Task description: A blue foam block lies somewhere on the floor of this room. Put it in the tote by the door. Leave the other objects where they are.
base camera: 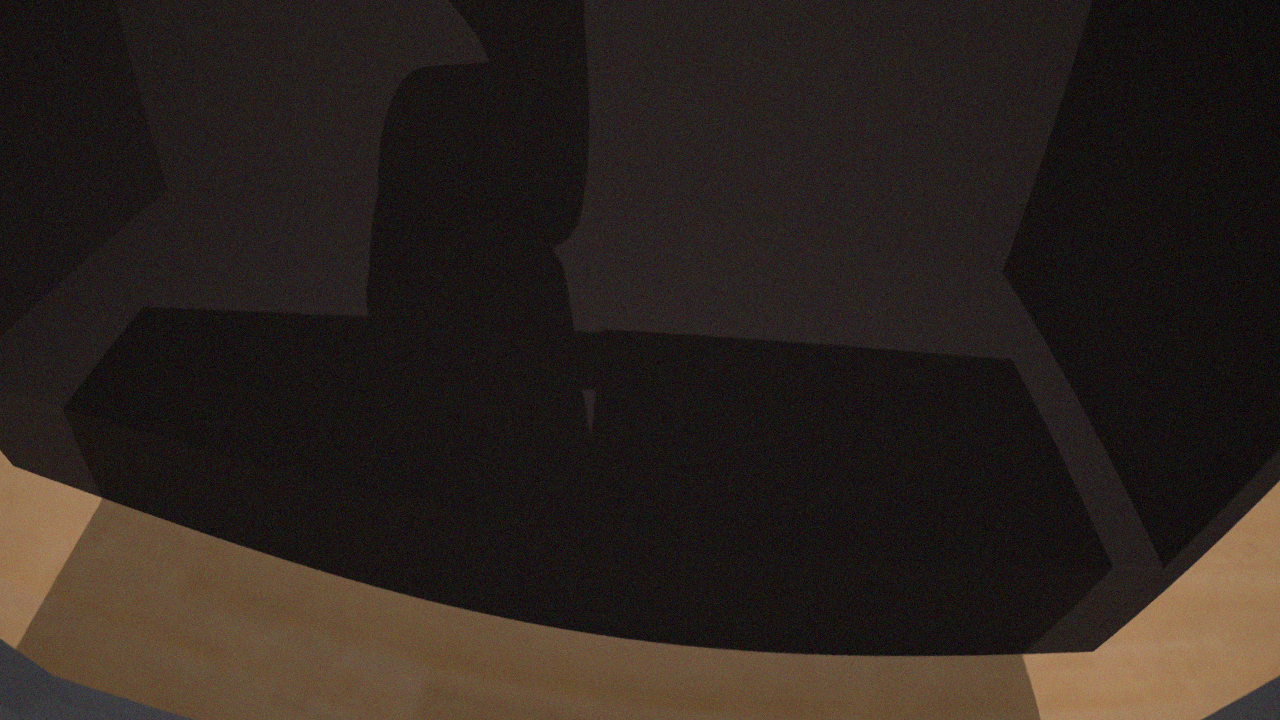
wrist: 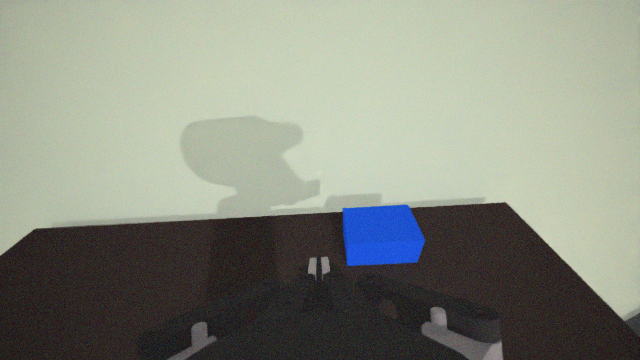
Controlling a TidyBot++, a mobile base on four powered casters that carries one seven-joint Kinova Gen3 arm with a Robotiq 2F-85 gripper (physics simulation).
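Frame: origin at the arm's base, x right, y up, z back, level; metres.
Seen in the pictures: gripper, fingertip midpoint: [wrist: 319,270].
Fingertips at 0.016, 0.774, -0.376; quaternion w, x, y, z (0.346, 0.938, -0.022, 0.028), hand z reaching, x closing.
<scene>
A point is followed by its place in that frame, as x, y, z.
A bright blue block [wrist: 382,232] @(0.097, 0.709, -0.454) lies on a dark brown flat top near its back edge, in the wrist view right of centre. I cannot tell whether it is foam. My gripper [wrist: 319,270] @(0.016, 0.774, -0.376) is shut and empty, its fingertips to the left of the block and apart from it in the picture. The gap in depth is hard to judge. The gripper does not show clearly in the base camera view. The tote by the door shows in neither view.
The dark brown furniture top [wrist: 475,270] @(0.205, 0.664, -0.413) ends at a pale wall [wrist: 450,100] @(0.215, 0.824, -0.561) bearing the arm's shadow. In the base camera view, a large dark surface [base camera: 805,179] @(0.108, -0.254, -0.522) stands very close, with wooden floor [base camera: 358,617] @(-0.146, -0.397, -0.258) along its lower edge.
</scene>
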